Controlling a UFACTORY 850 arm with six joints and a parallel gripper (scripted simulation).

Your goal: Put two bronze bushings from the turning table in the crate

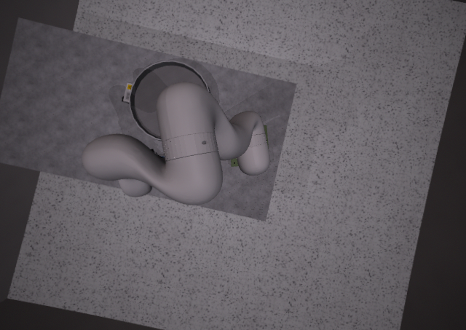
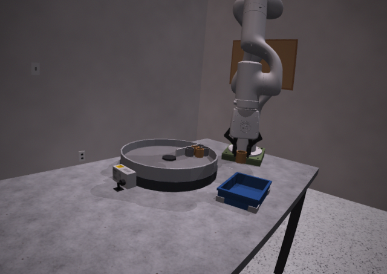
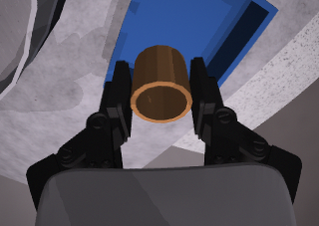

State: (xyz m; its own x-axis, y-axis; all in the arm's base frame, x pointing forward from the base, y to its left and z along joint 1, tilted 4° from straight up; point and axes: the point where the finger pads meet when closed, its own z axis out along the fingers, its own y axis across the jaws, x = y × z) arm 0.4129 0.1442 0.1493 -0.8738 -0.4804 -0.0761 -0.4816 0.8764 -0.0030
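Now: the blue crate 20 mm ahead of my hand, 50 mm to the left of it and 140 mm below it. Also, from my hand: turning table: 20 mm ahead, 320 mm to the right, 110 mm below.
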